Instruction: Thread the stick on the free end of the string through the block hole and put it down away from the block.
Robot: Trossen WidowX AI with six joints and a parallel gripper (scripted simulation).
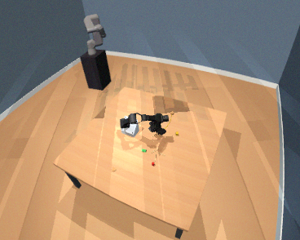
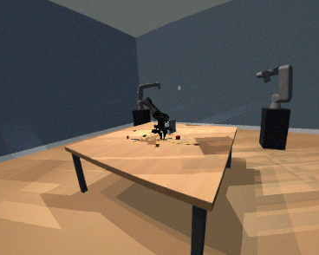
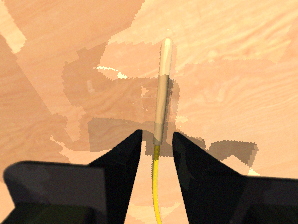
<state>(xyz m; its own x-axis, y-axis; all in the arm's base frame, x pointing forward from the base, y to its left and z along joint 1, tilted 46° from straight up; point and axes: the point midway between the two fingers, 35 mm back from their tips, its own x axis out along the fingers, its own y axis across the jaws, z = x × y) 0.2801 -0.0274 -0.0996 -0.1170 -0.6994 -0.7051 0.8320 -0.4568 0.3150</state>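
My gripper tip is 10 mm past the thin wooden stick and 10 mm to the left of it. Round my gripper tip: green piece (50 mm behind, 230 mm to the right); then yellow cube (180 mm ahead, 40 mm to the left, 10 mm above); then red block (50 mm behind, 130 mm to the left, 10 mm above).
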